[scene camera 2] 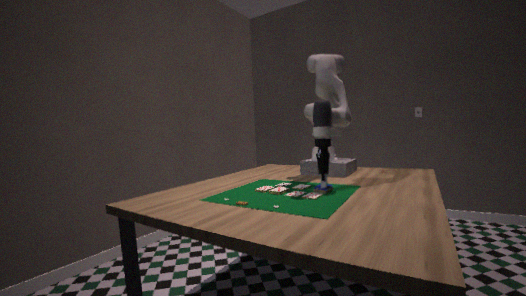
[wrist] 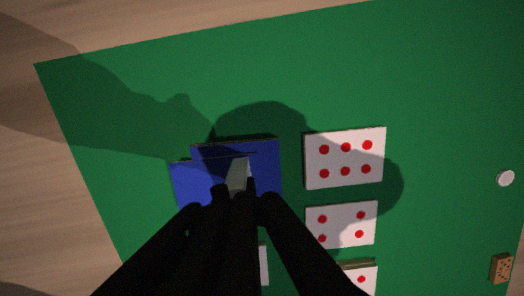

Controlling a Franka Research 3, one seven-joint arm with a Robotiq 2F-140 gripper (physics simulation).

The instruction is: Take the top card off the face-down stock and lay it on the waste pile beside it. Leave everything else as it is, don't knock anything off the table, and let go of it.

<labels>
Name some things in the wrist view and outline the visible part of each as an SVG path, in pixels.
My gripper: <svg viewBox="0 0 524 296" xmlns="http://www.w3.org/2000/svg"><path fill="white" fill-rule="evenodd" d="M371 295L360 289L349 279L277 192L269 191L263 193L261 197L256 196L257 193L254 178L251 174L249 157L241 157L232 160L226 180L222 184L217 184L210 188L212 196L210 204L201 206L200 202L191 202L184 206L90 296L262 296L257 226L266 228L300 296Z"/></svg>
A blue-backed card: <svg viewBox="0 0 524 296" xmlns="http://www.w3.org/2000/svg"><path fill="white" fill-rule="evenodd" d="M258 153L169 162L168 166L179 211L191 202L200 202L201 206L210 204L212 200L210 188L214 185L222 184L226 180L234 158L249 157L251 174L254 178L257 193L256 196L261 197L262 189Z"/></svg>
</labels>
